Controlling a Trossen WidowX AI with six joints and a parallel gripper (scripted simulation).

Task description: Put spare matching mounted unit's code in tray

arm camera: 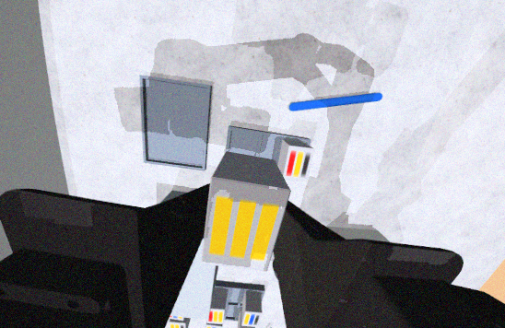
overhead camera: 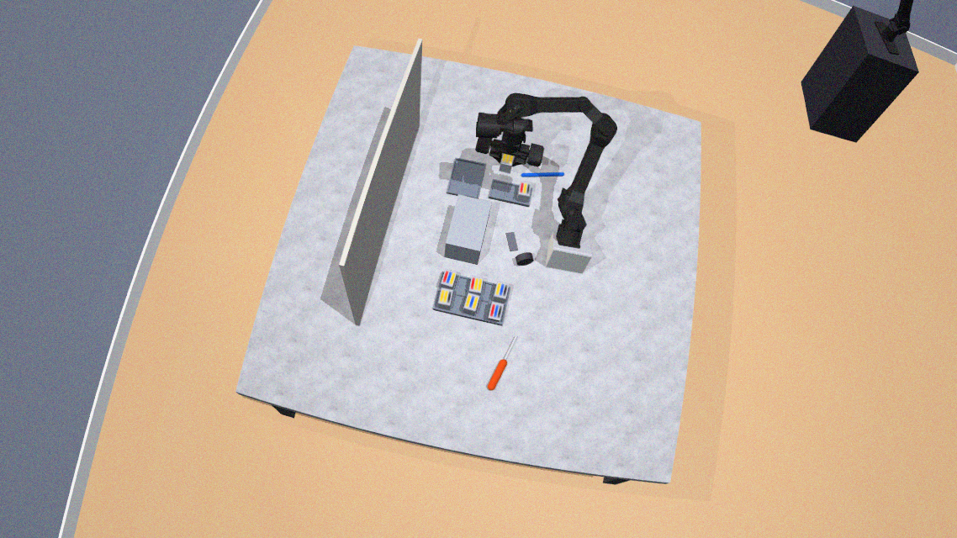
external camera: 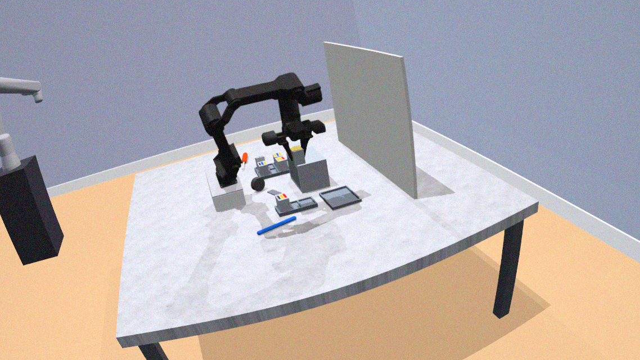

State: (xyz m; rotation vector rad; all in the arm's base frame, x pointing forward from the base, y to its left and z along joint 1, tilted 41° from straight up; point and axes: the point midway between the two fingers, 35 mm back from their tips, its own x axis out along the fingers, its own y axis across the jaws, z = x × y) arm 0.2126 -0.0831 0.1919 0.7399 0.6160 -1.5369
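Now: the grey tray 16 cm below my gripper tip, 11 cm ahead of it and 2 cm to the right of it. From my gripper tip the other things lie so: grey spare (2 cm above); then blue pen (16 cm below, 13 cm behind, 8 cm to the right); then small rack (15 cm below, 3 cm behind, 1 cm to the left).
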